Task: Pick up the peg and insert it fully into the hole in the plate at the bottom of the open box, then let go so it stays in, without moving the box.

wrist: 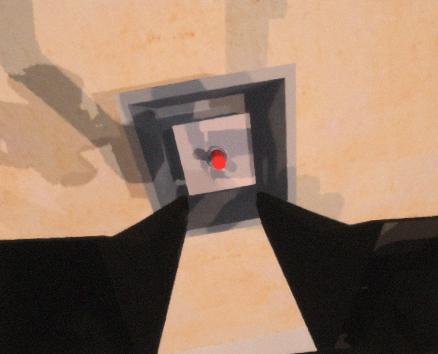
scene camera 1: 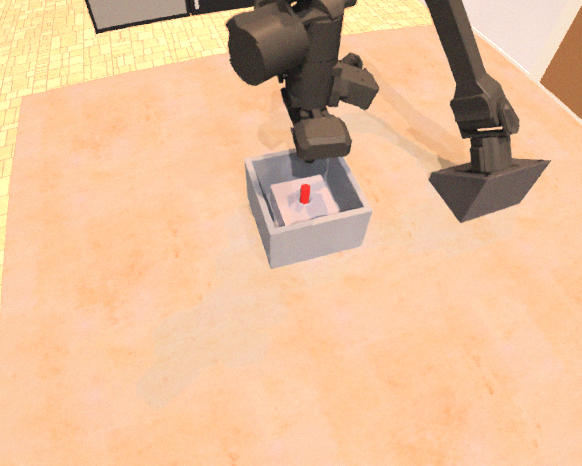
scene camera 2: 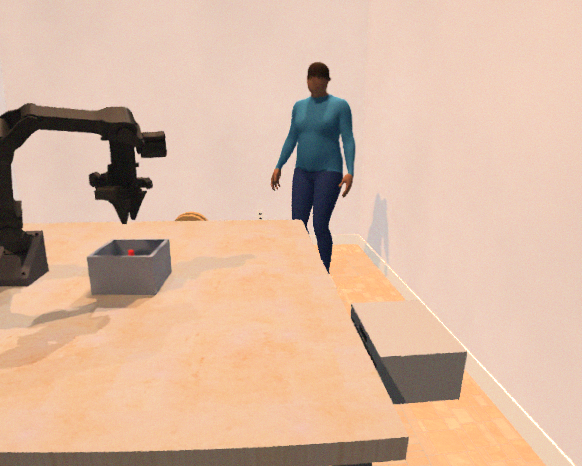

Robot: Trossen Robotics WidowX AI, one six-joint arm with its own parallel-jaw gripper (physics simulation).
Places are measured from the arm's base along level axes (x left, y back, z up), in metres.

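Pixels of known places: gripper, between the fingertips: (wrist: 222,200) (scene camera 2: 129,222); arm's base, origin of its link: (scene camera 1: 493,169) (scene camera 2: 18,244).
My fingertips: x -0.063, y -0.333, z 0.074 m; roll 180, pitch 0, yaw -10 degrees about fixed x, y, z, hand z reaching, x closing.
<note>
For each thing: its top centre in the pictures, then the offset to it from my fingertips. Level surfaces: height alone.
- red peg, centre of its top: (wrist: 219,163) (scene camera 1: 305,187) (scene camera 2: 130,250) dx +0.003, dy +0.003, dz -0.077 m
- pale square plate, centre of its top: (wrist: 217,157) (scene camera 1: 304,198) dx +0.003, dy +0.003, dz -0.104 m
- open grey box, centre of its top: (wrist: 219,166) (scene camera 1: 305,182) (scene camera 2: 130,247) dx +0.003, dy +0.003, dz -0.066 m
- table, height of its surface: dz -0.164 m
The red peg (scene camera 1: 305,194) (scene camera 2: 131,252) (wrist: 218,159) stands upright in the hole of the pale square plate (scene camera 1: 287,202) (wrist: 240,172), its upper part showing above the plate. How deep it sits in the hole cannot be seen. The plate lies at the bottom of the open grey box (scene camera 1: 320,240) (scene camera 2: 122,275) (wrist: 291,125), which stands on the table. My gripper (scene camera 2: 128,220) (wrist: 222,200) is open and empty, pointing down above the box and clear of its rim. In scene camera 1 the fingertips are mostly hidden behind the gripper's body.
The table (scene camera 1: 320,360) (scene camera 2: 225,350) bears the box and the arm's base (scene camera 1: 492,192) (scene camera 2: 30,260), which stands close to the box. A grey block-shaped cabinet (scene camera 2: 410,330) is beyond the table's edge. A person in a blue top (scene camera 2: 320,135) stands behind the table.
</note>
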